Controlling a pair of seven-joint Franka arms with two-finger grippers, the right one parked.
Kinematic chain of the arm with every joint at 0, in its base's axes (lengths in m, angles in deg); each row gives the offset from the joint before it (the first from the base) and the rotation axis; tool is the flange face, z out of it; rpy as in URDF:
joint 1: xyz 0 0 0.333 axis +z
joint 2: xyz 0 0 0 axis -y
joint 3: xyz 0 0 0.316 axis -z
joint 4: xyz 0.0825 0 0 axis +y
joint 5: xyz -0.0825 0 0.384 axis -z
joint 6: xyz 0 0 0 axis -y
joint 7: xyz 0.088 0 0 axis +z
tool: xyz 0 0 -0.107 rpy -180 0 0
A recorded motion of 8 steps. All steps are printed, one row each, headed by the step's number.
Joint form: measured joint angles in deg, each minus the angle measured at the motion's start. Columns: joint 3, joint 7, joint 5, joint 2, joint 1, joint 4, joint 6.
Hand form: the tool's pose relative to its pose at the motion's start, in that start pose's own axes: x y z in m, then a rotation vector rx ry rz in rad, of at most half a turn. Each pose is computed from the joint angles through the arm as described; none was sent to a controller.
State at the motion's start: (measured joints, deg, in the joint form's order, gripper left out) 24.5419 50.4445 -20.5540 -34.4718 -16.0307 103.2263 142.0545
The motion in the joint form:
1: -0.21 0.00 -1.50 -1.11 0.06 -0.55 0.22
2: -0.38 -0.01 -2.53 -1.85 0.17 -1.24 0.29
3: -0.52 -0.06 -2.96 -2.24 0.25 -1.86 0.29
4: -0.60 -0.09 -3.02 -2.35 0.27 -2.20 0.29
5: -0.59 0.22 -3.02 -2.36 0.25 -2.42 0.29
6: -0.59 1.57 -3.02 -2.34 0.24 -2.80 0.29
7: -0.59 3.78 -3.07 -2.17 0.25 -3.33 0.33
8: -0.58 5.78 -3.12 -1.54 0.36 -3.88 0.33
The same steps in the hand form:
1: 0.0023 -0.0023 0.0082 0.0096 0.0049 0.0136
2: 0.0064 -0.0041 0.0119 0.0148 0.0124 0.0205
3: 0.0105 -0.0052 0.0124 0.0157 0.0189 0.0213
4: 0.0129 -0.0055 0.0115 0.0145 0.0227 0.0198
5: 0.0141 -0.0047 0.0102 0.0124 0.0257 0.0139
6: 0.0164 -0.0037 0.0075 0.0084 0.0316 -0.0110
7: 0.0203 -0.0023 0.0022 0.0018 0.0429 -0.0510
8: 0.0259 -0.0012 -0.0083 -0.0072 0.0616 -0.0885

